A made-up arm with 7 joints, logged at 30 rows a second.
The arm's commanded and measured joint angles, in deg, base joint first. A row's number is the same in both.
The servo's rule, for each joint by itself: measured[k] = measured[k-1] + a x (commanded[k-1-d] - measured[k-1]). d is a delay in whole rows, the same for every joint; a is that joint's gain. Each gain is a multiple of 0.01, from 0.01 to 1. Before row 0 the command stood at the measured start. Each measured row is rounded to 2 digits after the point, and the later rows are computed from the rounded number. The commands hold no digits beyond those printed.
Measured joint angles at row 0: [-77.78, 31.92, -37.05, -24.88, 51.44, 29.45, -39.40]
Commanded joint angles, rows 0 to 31: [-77.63, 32.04, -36.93, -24.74, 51.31, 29.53, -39.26]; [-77.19, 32.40, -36.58, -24.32, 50.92, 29.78, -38.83]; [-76.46, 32.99, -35.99, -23.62, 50.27, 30.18, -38.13]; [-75.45, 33.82, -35.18, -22.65, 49.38, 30.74, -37.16]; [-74.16, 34.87, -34.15, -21.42, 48.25, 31.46, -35.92]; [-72.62, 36.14, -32.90, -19.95, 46.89, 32.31, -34.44]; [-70.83, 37.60, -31.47, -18.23, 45.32, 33.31, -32.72]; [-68.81, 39.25, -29.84, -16.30, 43.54, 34.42, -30.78]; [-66.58, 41.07, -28.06, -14.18, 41.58, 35.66, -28.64]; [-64.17, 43.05, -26.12, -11.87, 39.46, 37.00, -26.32]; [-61.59, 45.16, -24.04, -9.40, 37.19, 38.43, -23.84]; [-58.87, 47.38, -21.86, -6.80, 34.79, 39.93, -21.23]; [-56.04, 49.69, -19.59, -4.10, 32.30, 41.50, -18.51]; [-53.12, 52.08, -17.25, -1.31, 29.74, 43.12, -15.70]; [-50.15, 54.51, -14.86, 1.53, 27.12, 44.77, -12.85]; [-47.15, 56.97, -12.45, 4.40, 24.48, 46.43, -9.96]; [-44.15, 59.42, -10.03, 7.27, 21.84, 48.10, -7.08]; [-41.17, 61.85, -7.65, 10.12, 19.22, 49.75, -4.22]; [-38.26, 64.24, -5.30, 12.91, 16.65, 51.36, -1.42]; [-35.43, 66.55, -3.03, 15.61, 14.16, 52.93, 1.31]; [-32.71, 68.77, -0.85, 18.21, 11.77, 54.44, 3.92]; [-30.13, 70.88, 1.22, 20.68, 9.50, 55.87, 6.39]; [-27.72, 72.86, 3.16, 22.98, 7.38, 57.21, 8.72]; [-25.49, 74.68, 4.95, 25.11, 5.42, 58.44, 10.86]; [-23.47, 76.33, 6.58, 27.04, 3.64, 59.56, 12.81]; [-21.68, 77.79, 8.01, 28.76, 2.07, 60.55, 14.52]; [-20.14, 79.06, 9.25, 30.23, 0.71, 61.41, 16.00]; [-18.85, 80.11, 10.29, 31.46, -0.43, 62.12, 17.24]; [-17.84, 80.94, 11.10, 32.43, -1.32, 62.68, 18.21]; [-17.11, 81.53, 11.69, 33.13, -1.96, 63.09, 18.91]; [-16.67, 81.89, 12.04, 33.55, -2.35, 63.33, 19.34]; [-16.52, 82.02, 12.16, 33.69, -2.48, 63.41, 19.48]
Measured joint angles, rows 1 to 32: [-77.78, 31.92, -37.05, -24.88, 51.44, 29.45, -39.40]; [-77.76, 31.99, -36.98, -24.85, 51.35, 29.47, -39.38]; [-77.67, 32.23, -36.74, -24.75, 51.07, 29.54, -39.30]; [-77.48, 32.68, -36.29, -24.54, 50.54, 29.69, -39.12]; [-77.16, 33.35, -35.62, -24.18, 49.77, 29.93, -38.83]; [-76.68, 34.25, -34.74, -23.66, 48.77, 30.28, -38.39]; [-76.03, 35.37, -33.64, -22.96, 47.53, 30.75, -37.80]; [-75.20, 36.69, -32.34, -22.06, 46.07, 31.34, -37.04]; [-74.18, 38.20, -30.84, -20.97, 44.40, 32.05, -36.10]; [-72.96, 39.89, -29.17, -19.68, 42.54, 32.88, -34.98]; [-71.55, 41.75, -27.34, -18.20, 40.51, 33.83, -33.68]; [-69.96, 43.76, -25.36, -16.53, 38.32, 34.89, -32.20]; [-68.19, 45.90, -23.26, -14.68, 35.99, 36.05, -30.55]; [-66.25, 48.14, -21.06, -12.67, 33.55, 37.30, -28.74]; [-64.15, 50.46, -18.77, -10.51, 31.04, 38.64, -26.78]; [-61.91, 52.85, -16.42, -8.22, 28.45, 40.05, -24.69]; [-59.55, 55.28, -14.04, -5.82, 25.83, 41.52, -22.48]; [-57.09, 57.72, -11.63, -3.33, 23.20, 43.03, -20.17]; [-54.54, 60.16, -9.24, -0.77, 20.57, 44.58, -17.78]; [-51.94, 62.57, -6.88, 1.83, 17.98, 46.14, -15.33]; [-49.30, 64.92, -4.57, 4.45, 15.46, 47.70, -12.83]; [-46.65, 67.19, -2.34, 7.06, 13.02, 49.25, -10.32]; [-44.01, 69.37, -0.20, 9.65, 10.70, 50.77, -7.81]; [-41.40, 71.43, 1.82, 12.18, 8.51, 52.25, -5.33]; [-38.85, 73.35, 3.70, 14.64, 6.47, 53.67, -2.90]; [-36.39, 75.11, 5.43, 17.00, 4.60, 55.02, -0.54]; [-34.04, 76.69, 6.98, 19.23, 2.93, 56.29, 1.72]; [-31.82, 78.09, 8.34, 21.32, 1.46, 57.47, 3.86]; [-29.74, 79.28, 9.51, 23.25, 0.21, 58.54, 5.87]; [-27.84, 80.26, 10.46, 24.99, -0.80, 59.49, 7.72]; [-26.12, 81.01, 11.20, 26.54, -1.57, 60.32, 9.40]; [-24.61, 81.53, 11.70, 27.87, -2.08, 61.01, 10.89]
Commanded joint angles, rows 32 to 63: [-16.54, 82.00, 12.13, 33.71, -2.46, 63.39, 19.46]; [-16.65, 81.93, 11.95, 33.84, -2.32, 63.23, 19.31]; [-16.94, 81.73, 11.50, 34.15, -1.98, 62.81, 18.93]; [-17.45, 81.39, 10.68, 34.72, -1.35, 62.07, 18.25]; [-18.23, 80.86, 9.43, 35.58, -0.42, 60.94, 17.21]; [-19.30, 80.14, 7.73, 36.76, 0.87, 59.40, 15.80]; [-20.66, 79.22, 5.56, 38.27, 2.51, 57.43, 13.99]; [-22.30, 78.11, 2.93, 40.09, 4.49, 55.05, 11.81]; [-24.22, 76.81, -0.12, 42.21, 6.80, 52.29, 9.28]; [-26.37, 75.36, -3.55, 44.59, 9.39, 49.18, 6.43]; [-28.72, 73.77, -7.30, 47.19, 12.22, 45.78, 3.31]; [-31.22, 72.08, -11.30, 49.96, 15.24, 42.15, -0.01]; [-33.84, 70.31, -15.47, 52.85, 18.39, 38.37, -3.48]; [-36.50, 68.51, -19.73, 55.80, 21.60, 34.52, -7.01]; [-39.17, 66.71, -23.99, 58.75, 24.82, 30.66, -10.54]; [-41.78, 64.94, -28.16, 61.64, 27.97, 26.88, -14.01]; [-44.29, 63.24, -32.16, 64.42, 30.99, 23.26, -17.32]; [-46.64, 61.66, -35.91, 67.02, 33.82, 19.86, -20.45]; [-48.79, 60.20, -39.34, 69.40, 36.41, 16.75, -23.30]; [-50.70, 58.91, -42.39, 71.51, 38.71, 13.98, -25.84]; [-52.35, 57.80, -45.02, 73.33, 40.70, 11.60, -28.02]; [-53.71, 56.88, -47.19, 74.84, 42.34, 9.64, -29.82]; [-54.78, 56.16, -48.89, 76.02, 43.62, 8.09, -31.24]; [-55.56, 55.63, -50.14, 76.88, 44.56, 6.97, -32.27]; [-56.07, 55.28, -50.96, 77.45, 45.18, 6.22, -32.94]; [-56.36, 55.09, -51.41, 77.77, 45.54, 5.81, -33.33]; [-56.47, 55.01, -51.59, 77.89, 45.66, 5.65, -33.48]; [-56.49, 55.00, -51.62, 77.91, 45.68, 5.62, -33.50]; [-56.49, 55.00, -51.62, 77.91, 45.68, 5.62, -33.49]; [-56.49, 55.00, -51.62, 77.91, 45.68, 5.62, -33.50]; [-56.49, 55.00, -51.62, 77.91, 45.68, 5.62, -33.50]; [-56.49, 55.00, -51.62, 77.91, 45.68, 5.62, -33.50]
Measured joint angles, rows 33 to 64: [-23.32, 81.82, 11.98, 28.98, -2.34, 61.56, 12.18]; [-22.24, 81.93, 12.07, 29.88, -2.42, 61.98, 13.27]; [-21.35, 81.93, 12.00, 30.63, -2.35, 62.27, 14.18]; [-20.64, 81.81, 11.70, 31.30, -2.11, 62.39, 14.89]; [-20.13, 81.56, 11.09, 31.95, -1.61, 62.32, 15.39]; [-19.83, 81.15, 10.09, 32.64, -0.82, 62.00, 15.66]; [-19.75, 80.55, 8.67, 33.42, 0.30, 61.40, 15.68]; [-19.90, 79.77, 6.80, 34.34, 1.76, 60.49, 15.43]; [-20.28, 78.79, 4.48, 35.43, 3.56, 59.24, 14.89]; [-20.91, 77.62, 1.72, 36.72, 5.70, 57.64, 14.05]; [-21.78, 76.29, -1.44, 38.22, 8.14, 55.69, 12.91]; [-22.89, 74.80, -4.96, 39.92, 10.83, 53.41, 11.47]; [-24.22, 73.20, -8.76, 41.83, 13.74, 50.82, 9.75]; [-25.76, 71.49, -12.79, 43.92, 16.81, 47.96, 7.77]; [-27.48, 69.73, -16.95, 46.18, 19.97, 44.87, 5.55]; [-29.35, 67.95, -21.17, 48.57, 23.17, 41.60, 3.14]; [-31.34, 66.17, -25.36, 51.05, 26.34, 38.21, 0.57]; [-33.41, 64.44, -29.44, 53.59, 29.41, 34.77, -2.11]; [-35.53, 62.80, -33.32, 56.14, 32.32, 31.34, -4.86]; [-37.65, 61.27, -36.93, 58.66, 35.02, 27.98, -7.63]; [-39.74, 59.88, -40.21, 61.10, 37.46, 24.76, -10.36]; [-41.76, 58.65, -43.10, 63.42, 39.60, 21.73, -13.01]; [-43.67, 57.61, -45.55, 65.59, 41.41, 18.95, -15.53]; [-45.45, 56.75, -47.55, 67.57, 42.87, 16.45, -17.89]; [-47.07, 56.09, -49.10, 69.34, 43.99, 14.27, -20.05]; [-48.51, 55.61, -50.22, 70.88, 44.78, 12.42, -21.98]; [-49.77, 55.30, -50.93, 72.19, 45.28, 10.90, -23.68]; [-50.84, 55.13, -51.33, 73.27, 45.53, 9.69, -25.15]; [-51.74, 55.05, -51.50, 74.15, 45.63, 8.75, -26.40]; [-52.50, 55.02, -51.57, 74.86, 45.66, 8.03, -27.46]; [-53.14, 55.01, -51.60, 75.44, 45.67, 7.48, -28.37]; [-53.68, 55.00, -51.61, 75.91, 45.68, 7.05, -29.14]
